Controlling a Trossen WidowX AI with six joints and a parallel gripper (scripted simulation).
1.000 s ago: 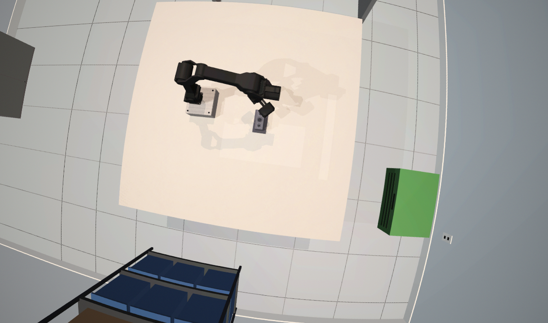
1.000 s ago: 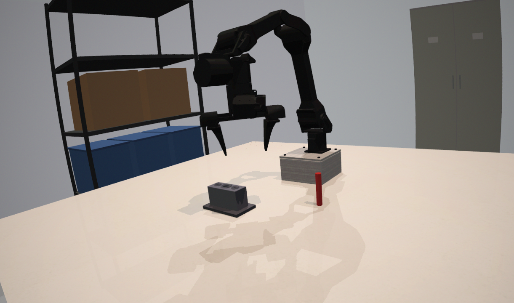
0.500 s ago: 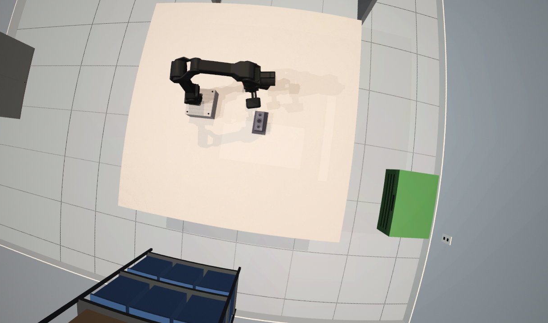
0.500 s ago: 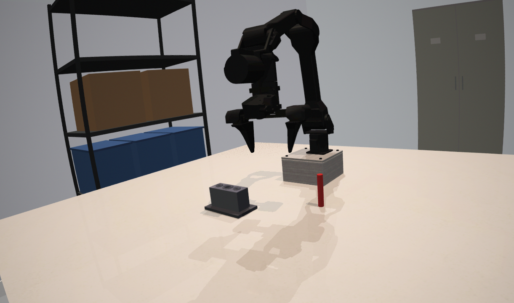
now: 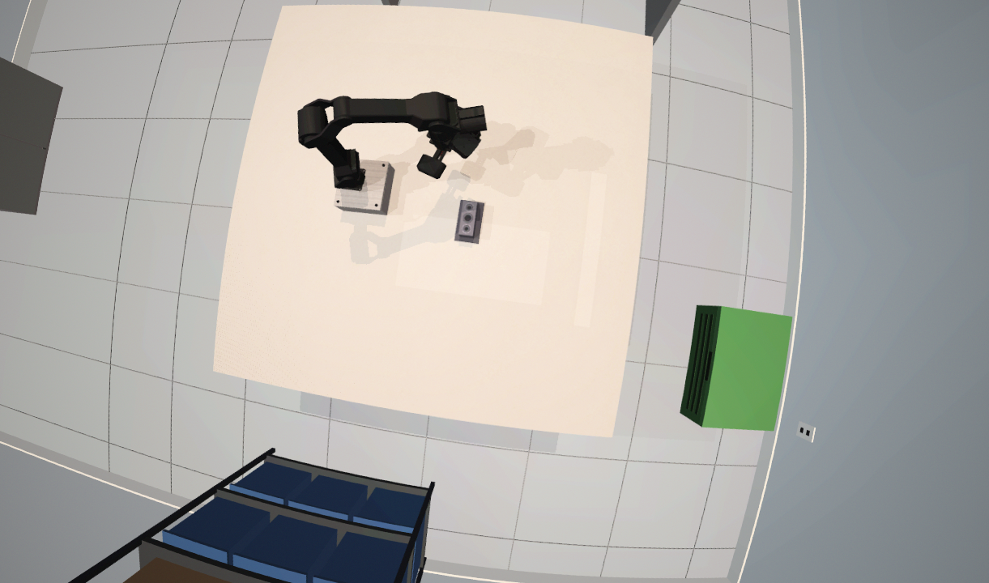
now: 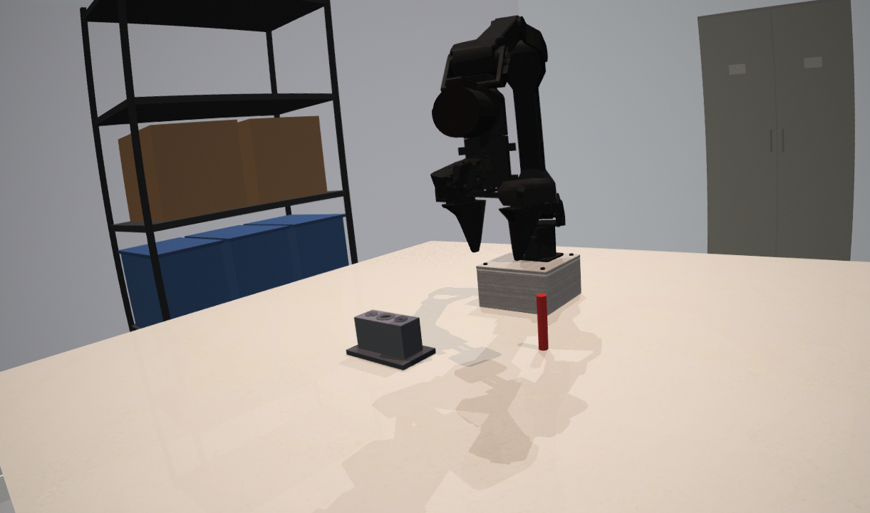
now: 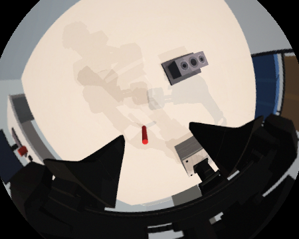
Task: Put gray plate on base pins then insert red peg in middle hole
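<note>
Right now the red peg is 100 mm below my gripper tip, 50 mm behind it and 40 mm to the left of it. From my gripper tip the other things lie so: gray plate 150 mm to the right, 100 mm below, 70 mm ahead; dark flat base 150 mm to the right, 130 mm below, 70 mm ahead.
</note>
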